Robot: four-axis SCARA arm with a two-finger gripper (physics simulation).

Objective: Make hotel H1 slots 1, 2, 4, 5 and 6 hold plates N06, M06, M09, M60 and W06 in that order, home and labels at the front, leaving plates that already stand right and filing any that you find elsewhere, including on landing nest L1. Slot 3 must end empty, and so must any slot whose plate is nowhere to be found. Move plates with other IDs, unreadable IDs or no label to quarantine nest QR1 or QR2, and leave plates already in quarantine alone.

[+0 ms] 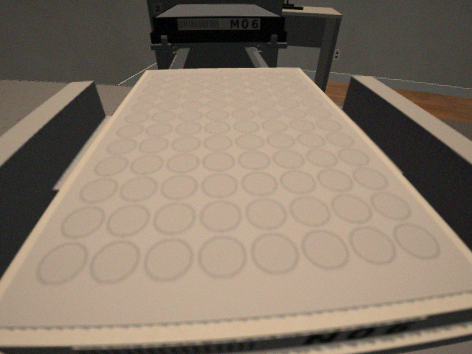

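Note:
My gripper (227,100) is shut on a pale plate (220,186) with rows of round wells, held level between the two dark fingers. Its front label is cut off at the bottom edge and appears to read N06. Ahead, beyond the held plate's far edge, plate M06 (220,24) sits in the hotel (161,61), its barcode and label facing me. A numeral 2 shows on the hotel at the upper left of that plate. Two support rails show below M06. The other hotel slots and the nests do not show clearly.
A side table (325,50) stands behind the hotel to the right, with a small dark object (292,6) on its top. A grey wall with an outlet (337,53) is at the back. Brown wooden floor (440,102) shows at the right.

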